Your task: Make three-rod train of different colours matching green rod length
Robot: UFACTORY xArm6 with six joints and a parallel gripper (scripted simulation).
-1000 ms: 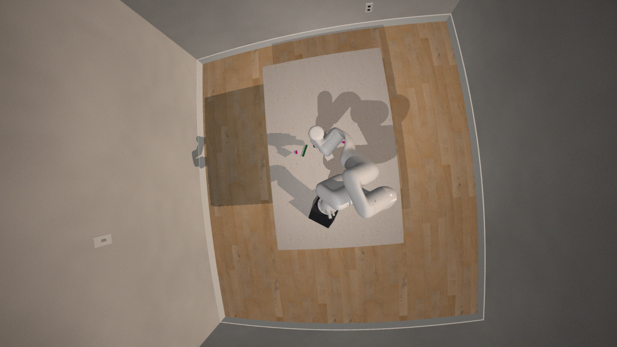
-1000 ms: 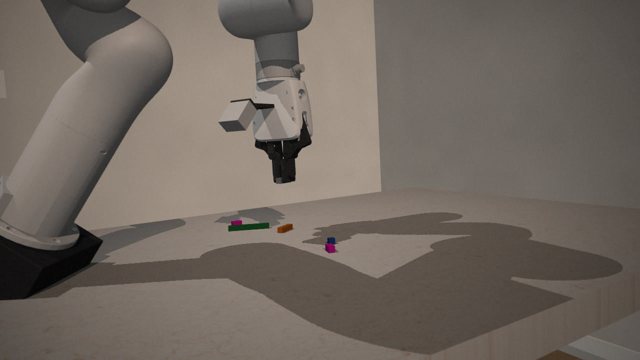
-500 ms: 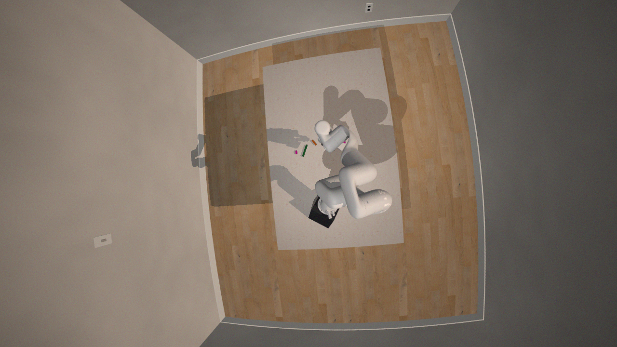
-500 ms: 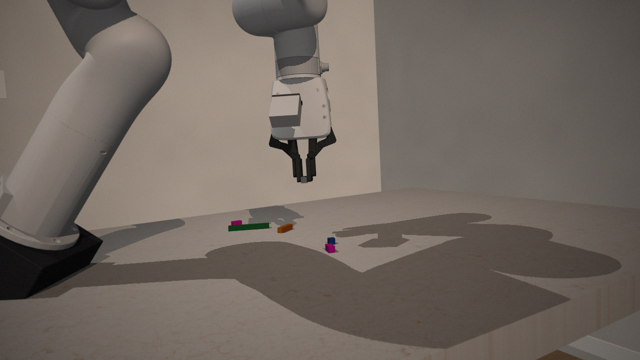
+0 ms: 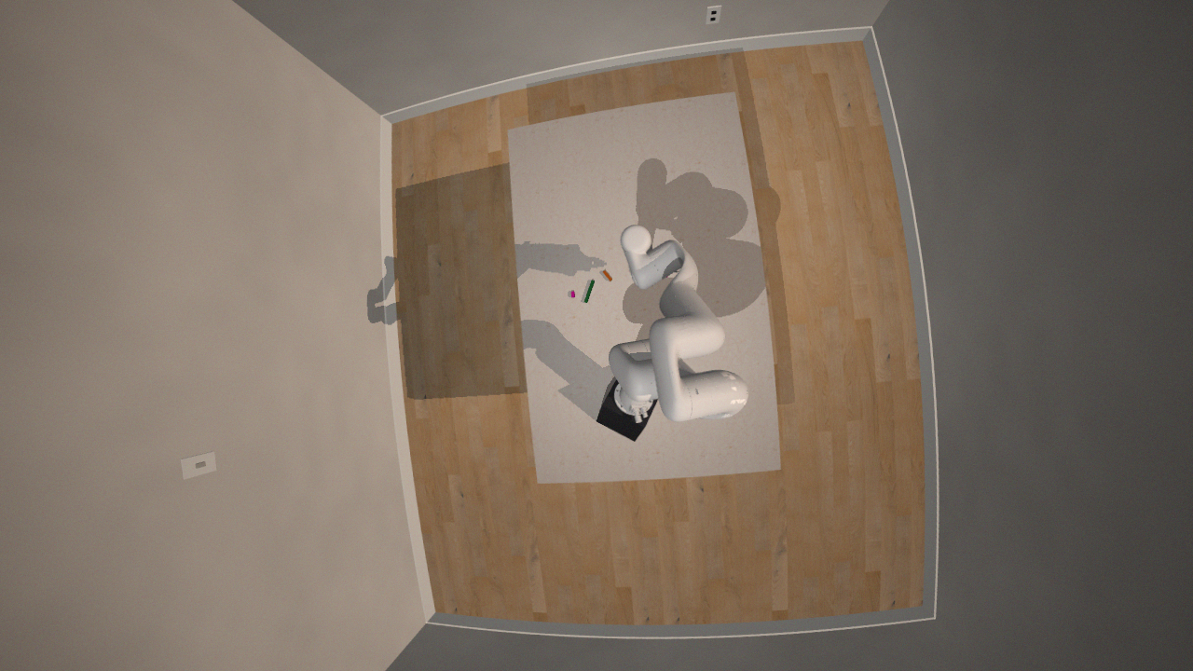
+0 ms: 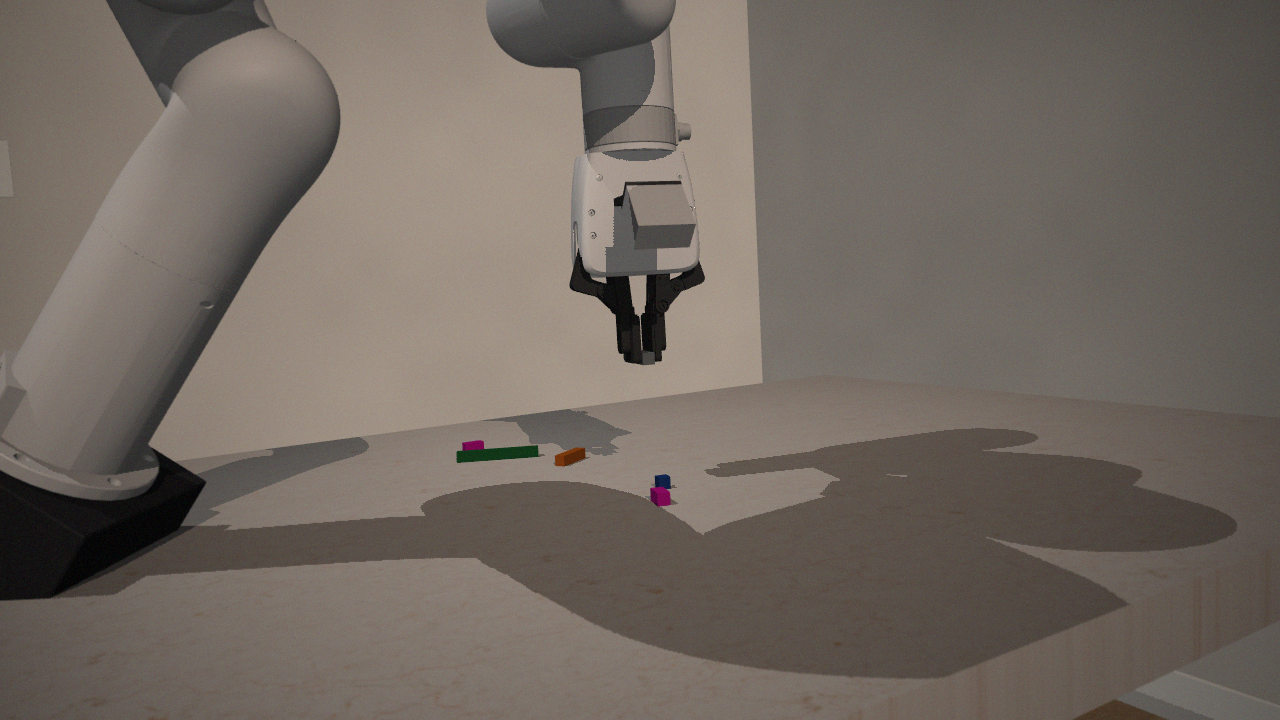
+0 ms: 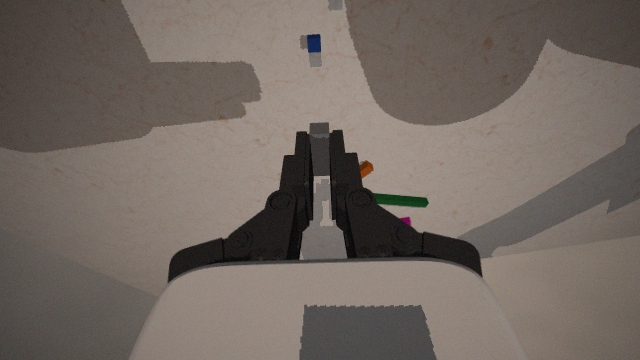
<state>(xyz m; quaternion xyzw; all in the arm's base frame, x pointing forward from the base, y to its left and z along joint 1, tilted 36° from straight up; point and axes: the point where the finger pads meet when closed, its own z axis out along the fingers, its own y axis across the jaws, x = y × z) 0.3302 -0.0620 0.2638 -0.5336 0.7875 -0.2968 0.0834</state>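
My gripper is now 12 cm above the blue rod, 3 cm to the left of it and 1 cm past it. Also, from my hand: green rod (20 cm to the left, 12 cm below, 1 cm behind); grey rod (2 cm below); orange rod (12 cm to the left, 12 cm below, 2 cm ahead).
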